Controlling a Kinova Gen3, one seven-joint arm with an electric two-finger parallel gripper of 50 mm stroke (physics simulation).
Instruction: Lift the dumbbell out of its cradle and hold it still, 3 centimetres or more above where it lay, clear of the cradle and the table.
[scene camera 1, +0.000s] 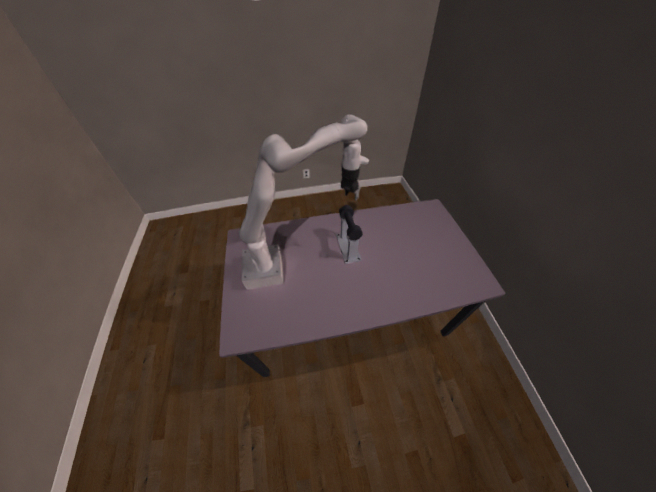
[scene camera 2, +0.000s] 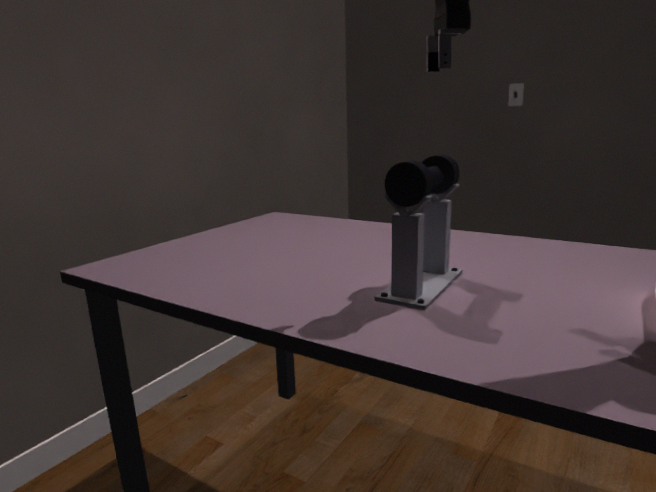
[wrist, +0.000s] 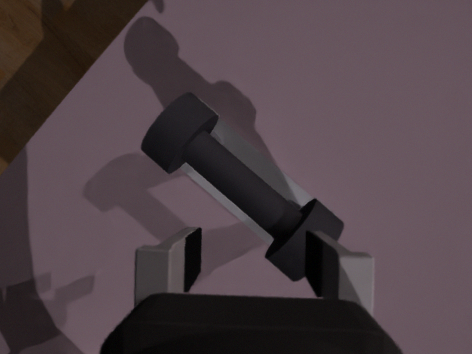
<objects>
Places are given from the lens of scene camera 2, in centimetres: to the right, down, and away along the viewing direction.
gripper (scene camera 2: 438, 70): 20, -33, 84
black dumbbell (scene camera 2: 407, 183): 14, -11, 79
</objects>
